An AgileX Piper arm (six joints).
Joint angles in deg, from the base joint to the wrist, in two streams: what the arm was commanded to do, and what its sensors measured. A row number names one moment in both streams.
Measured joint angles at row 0:
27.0 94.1 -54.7 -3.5 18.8 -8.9
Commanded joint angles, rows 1 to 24:
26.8 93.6 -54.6 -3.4 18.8 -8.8
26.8 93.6 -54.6 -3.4 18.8 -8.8
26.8 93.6 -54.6 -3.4 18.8 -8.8
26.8 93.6 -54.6 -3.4 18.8 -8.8
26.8 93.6 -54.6 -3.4 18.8 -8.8
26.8 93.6 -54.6 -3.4 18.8 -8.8
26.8 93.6 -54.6 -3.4 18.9 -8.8
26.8 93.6 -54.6 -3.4 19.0 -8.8
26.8 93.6 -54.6 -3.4 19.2 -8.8
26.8 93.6 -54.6 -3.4 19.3 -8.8
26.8 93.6 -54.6 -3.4 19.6 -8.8
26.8 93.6 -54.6 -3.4 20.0 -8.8
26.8 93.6 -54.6 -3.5 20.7 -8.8
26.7 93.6 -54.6 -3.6 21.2 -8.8
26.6 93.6 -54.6 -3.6 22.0 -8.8
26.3 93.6 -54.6 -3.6 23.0 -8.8
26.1 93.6 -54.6 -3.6 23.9 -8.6
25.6 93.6 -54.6 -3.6 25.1 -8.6
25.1 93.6 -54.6 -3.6 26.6 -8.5
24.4 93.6 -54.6 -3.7 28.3 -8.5
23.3 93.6 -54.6 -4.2 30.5 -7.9
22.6 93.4 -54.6 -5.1 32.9 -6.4
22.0 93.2 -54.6 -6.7 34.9 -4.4
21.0 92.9 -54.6 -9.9 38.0 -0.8
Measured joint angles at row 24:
24.2 94.1 -54.7 -3.8 28.9 -7.9
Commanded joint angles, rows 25 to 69:
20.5 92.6 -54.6 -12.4 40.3 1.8
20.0 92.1 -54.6 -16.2 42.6 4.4
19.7 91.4 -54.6 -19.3 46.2 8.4
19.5 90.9 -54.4 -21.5 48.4 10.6
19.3 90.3 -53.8 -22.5 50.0 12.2
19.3 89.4 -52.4 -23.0 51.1 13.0
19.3 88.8 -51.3 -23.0 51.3 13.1
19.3 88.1 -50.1 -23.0 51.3 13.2
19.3 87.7 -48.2 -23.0 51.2 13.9
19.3 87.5 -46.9 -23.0 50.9 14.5
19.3 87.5 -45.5 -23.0 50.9 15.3
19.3 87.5 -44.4 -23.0 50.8 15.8
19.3 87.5 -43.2 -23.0 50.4 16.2
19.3 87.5 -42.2 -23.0 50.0 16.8
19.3 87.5 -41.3 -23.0 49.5 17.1
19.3 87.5 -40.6 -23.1 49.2 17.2
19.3 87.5 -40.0 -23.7 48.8 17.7
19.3 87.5 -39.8 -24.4 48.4 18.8
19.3 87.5 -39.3 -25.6 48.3 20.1
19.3 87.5 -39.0 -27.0 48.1 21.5
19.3 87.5 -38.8 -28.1 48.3 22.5
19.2 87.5 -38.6 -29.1 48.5 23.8
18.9 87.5 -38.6 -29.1 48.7 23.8
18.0 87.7 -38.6 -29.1 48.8 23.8
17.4 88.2 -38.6 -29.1 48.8 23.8
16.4 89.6 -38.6 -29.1 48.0 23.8
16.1 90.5 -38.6 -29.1 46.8 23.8
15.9 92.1 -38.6 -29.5 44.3 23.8
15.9 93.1 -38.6 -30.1 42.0 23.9
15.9 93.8 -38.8 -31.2 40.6 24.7
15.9 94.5 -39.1 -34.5 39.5 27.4
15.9 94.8 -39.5 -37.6 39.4 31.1
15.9 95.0 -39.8 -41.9 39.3 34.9
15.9 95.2 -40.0 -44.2 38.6 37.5
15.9 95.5 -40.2 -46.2 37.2 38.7
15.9 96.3 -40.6 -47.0 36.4 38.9
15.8 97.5 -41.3 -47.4 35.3 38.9
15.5 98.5 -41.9 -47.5 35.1 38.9
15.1 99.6 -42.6 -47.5 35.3 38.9
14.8 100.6 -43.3 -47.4 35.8 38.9
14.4 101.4 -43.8 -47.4 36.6 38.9
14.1 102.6 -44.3 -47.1 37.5 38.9
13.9 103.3 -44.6 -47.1 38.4 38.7
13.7 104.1 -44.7 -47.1 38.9 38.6
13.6 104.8 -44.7 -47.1 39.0 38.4
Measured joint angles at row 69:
14.7 102.2 -43.9 -46.6 36.9 38.4
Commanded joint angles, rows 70 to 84:
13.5 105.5 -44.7 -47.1 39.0 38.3
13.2 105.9 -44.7 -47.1 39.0 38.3
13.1 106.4 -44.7 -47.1 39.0 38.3
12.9 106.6 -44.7 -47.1 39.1 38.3
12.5 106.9 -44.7 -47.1 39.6 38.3
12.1 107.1 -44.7 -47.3 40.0 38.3
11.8 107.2 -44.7 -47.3 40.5 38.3
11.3 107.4 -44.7 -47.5 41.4 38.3
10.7 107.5 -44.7 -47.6 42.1 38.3
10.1 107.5 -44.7 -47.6 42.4 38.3
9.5 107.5 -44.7 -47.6 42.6 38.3
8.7 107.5 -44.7 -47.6 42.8 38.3
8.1 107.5 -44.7 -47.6 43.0 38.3
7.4 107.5 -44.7 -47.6 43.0 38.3
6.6 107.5 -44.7 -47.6 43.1 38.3
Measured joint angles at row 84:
9.7 106.1 -45.7 -50.1 42.6 38.4
